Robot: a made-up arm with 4 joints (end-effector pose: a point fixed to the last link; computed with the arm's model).
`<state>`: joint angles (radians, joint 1 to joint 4).
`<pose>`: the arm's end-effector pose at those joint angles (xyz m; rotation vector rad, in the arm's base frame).
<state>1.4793 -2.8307 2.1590 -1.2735</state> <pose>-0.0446 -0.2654 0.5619 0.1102 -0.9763 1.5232</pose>
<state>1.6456 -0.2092 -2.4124 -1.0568</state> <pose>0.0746 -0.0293 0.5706 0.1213 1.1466 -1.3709</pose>
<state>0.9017 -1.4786 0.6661 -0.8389</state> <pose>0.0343 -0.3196 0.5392 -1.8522 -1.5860 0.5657</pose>
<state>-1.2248 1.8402 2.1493 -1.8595</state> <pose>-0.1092 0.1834 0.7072 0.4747 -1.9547 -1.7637</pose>
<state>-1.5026 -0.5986 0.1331 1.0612</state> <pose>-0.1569 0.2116 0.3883 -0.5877 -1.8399 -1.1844</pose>
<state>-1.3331 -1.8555 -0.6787 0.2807</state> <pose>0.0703 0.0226 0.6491 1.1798 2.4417 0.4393</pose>
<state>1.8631 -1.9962 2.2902 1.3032</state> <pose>-0.0297 -0.2857 0.5479 1.6412 1.9182 1.2898</pose>
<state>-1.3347 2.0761 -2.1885 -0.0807</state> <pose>-0.3136 -0.0554 0.7583 0.6101 0.2862 1.8979</pose>
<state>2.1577 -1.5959 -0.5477 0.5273</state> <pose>-0.3512 -0.0739 0.5720 2.2283 -1.4587 -0.4098</pose>
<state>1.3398 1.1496 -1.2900 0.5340</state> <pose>0.2527 0.0258 0.6063 -0.8001 0.6781 -1.4905</pose>
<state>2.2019 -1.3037 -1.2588 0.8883</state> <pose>-0.2179 -0.0079 0.5029 1.4466 -2.2024 -0.6299</pose>
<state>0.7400 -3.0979 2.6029 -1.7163</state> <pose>0.0115 -0.1128 0.5641 1.3650 -0.3729 2.1487</pose>
